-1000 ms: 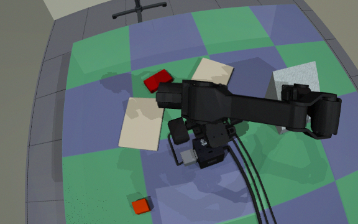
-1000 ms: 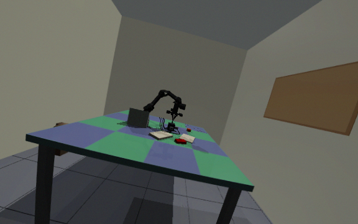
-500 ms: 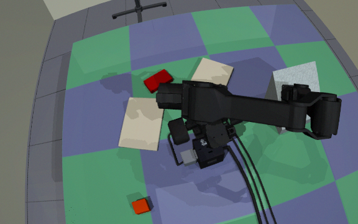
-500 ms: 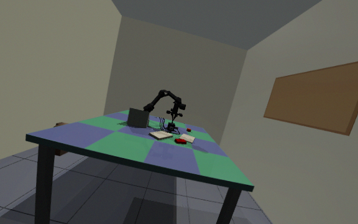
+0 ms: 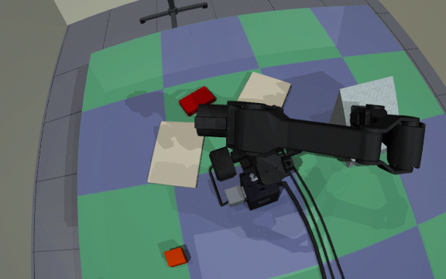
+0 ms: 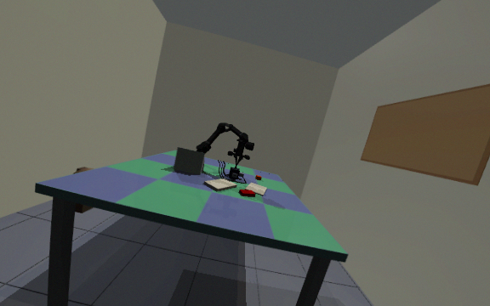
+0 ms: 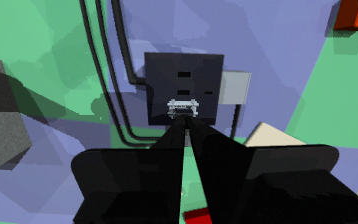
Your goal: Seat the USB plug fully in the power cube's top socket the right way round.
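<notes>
My gripper tip is 5 cm above the metal-framed socket. Also, from my gripper tip: red block (29 cm to the right, 15 cm ahead, 11 cm below); then grey USB plug (2 cm below); then orange block (22 cm ahead, 18 cm to the left, 10 cm below).
</notes>
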